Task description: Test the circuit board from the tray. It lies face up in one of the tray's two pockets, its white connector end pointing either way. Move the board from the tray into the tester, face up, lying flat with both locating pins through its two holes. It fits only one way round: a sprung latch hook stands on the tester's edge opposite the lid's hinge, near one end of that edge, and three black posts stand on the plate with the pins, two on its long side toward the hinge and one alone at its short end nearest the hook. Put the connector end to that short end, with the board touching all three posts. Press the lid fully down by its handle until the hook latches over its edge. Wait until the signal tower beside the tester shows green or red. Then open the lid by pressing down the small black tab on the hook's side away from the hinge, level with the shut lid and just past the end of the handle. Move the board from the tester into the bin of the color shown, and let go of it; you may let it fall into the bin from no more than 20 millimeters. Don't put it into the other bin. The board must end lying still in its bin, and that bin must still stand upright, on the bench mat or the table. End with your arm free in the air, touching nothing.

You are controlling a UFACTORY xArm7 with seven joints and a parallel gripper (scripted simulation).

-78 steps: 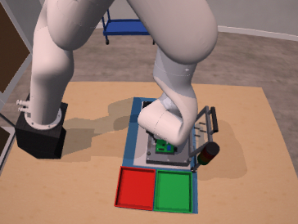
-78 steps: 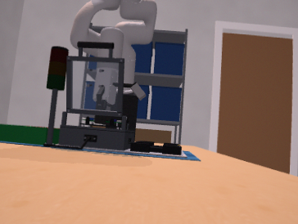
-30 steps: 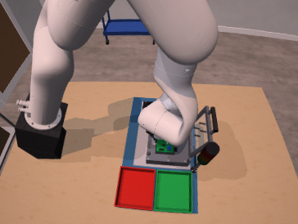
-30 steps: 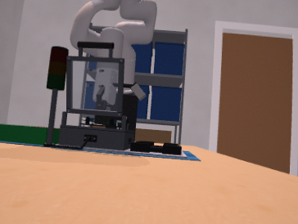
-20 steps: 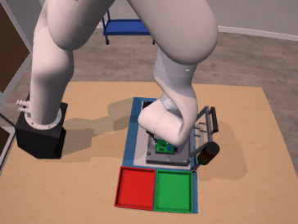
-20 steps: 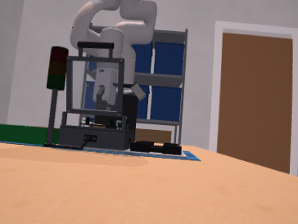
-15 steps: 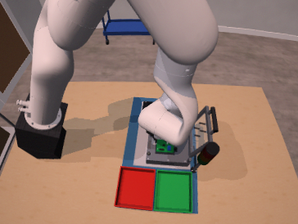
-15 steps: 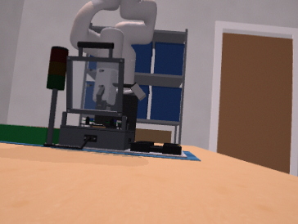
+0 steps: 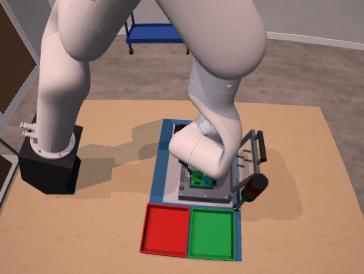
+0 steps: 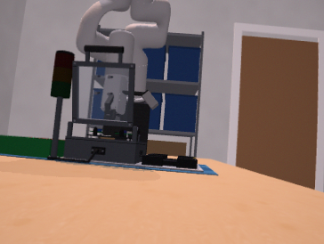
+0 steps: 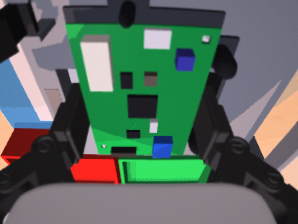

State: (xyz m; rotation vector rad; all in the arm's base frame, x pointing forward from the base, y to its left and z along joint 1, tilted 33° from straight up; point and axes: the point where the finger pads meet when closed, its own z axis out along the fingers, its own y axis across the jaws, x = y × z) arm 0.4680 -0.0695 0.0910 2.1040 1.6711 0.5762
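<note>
The green circuit board is right at my hand. From my hand the other things lie so: tester's clear lid: 120 mm ahead, 100 mm above, 30 mm to the right; tester's plate: 10 mm below, 10 mm ahead; latch hook: 70 mm to the left, 50 mm behind, 10 mm above.
</note>
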